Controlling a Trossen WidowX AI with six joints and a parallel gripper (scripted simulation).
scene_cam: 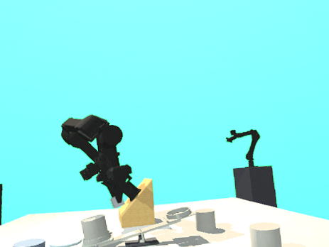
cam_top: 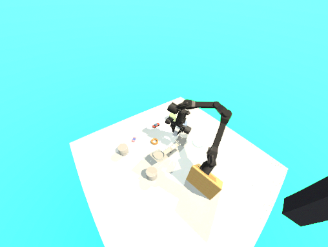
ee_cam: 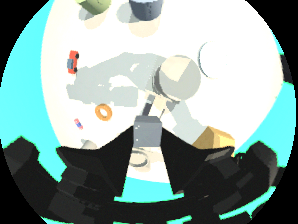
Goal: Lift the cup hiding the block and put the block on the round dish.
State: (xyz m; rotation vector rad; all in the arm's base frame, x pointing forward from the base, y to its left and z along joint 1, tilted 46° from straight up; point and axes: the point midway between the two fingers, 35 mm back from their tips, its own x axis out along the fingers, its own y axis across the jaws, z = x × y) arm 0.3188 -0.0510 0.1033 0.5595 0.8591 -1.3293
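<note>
Now: gripper tip 9 cm to the left of the grey cup, 7 cm above it and 3 cm past it. Also, from my gripper tip: orange ring: 13 cm ahead, 12 cm below, 9 cm to the left; pale blue block: right at my gripper tip; blue cylinder: 22 cm to the right, 9 cm below, 5 cm ahead.
</note>
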